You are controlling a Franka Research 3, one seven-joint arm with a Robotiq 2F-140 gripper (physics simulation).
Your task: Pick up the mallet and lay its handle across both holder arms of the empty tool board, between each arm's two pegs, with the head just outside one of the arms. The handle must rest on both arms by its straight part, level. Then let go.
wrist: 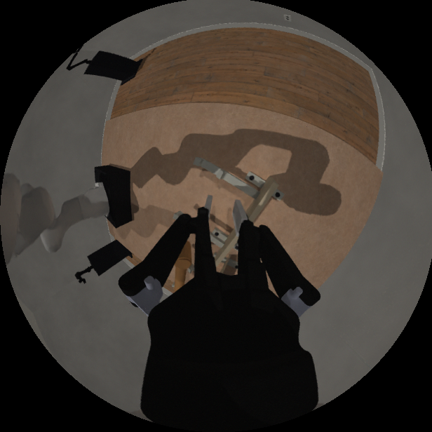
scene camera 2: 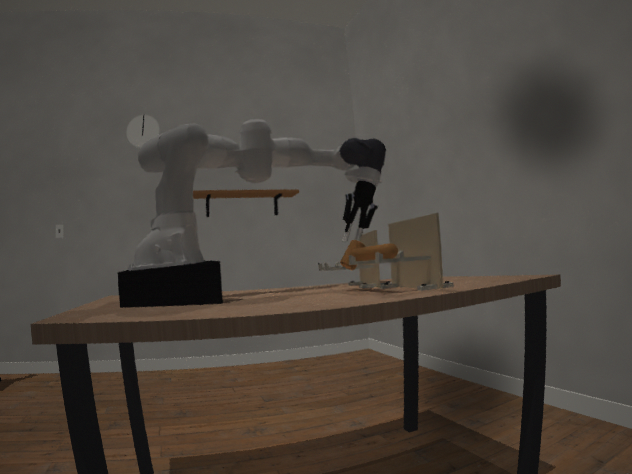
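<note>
The orange mallet (scene camera 2: 378,251) (wrist: 183,260) lies on the holder arms of the nearer board in the scene view; part of it is hidden behind my gripper in the wrist view. The empty tool board (scene camera 2: 370,272) (wrist: 262,203) stands behind it in the scene view. One of its pale holder arms (scene camera 2: 330,266) (wrist: 227,178) reaches out, and the other is partly covered by my fingers in the wrist view. My gripper (scene camera 2: 352,236) (wrist: 222,204) is partly open and empty, tilted above the empty board's arms. Its fingertips are apart, with a gap between them.
The nearer tan board (scene camera 2: 416,234) stands upright, with its arm (scene camera 2: 418,258) passing in front of the mallet. Both boards stand on the wooden table (scene camera 2: 285,311) (wrist: 165,120). The robot's black base block (scene camera 2: 169,285) (wrist: 120,197) is at the other end.
</note>
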